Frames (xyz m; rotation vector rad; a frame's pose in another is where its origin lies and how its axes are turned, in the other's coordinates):
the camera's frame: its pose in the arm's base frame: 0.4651 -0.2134 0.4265 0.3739 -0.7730 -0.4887
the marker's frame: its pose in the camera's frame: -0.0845 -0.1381 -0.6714 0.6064 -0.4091 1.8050
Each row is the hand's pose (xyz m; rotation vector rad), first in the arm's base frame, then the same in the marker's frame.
Working: the arm's base frame: its pose in the marker's frame: 0.5272 0.5573 0.4689 -0.0059 1.3164 -1.4291

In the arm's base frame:
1: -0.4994 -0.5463 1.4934 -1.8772 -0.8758 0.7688
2: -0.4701 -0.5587 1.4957 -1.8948 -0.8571 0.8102
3: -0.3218 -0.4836 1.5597 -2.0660 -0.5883 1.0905
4: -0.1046 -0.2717 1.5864 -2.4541 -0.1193 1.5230
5: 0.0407 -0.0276 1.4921 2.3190 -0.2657 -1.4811
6: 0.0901 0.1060 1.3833 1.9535 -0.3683 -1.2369
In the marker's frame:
1: 1.2831 -0.2530 1.7140 -1.0737 1.1717 0.7484
2: 1.2654 -0.2780 1.7049 -1.0468 1.1765 0.7870
3: 1.3033 -0.4036 1.5844 -0.8274 1.3046 1.0953
4: 1.3859 -0.5155 1.3134 -0.5237 1.4103 1.7388
5: 1.4398 -0.4877 1.0203 -0.3218 1.2868 2.4911
6: 1.4440 -0.4130 0.8574 0.2261 -1.0374 -2.9414

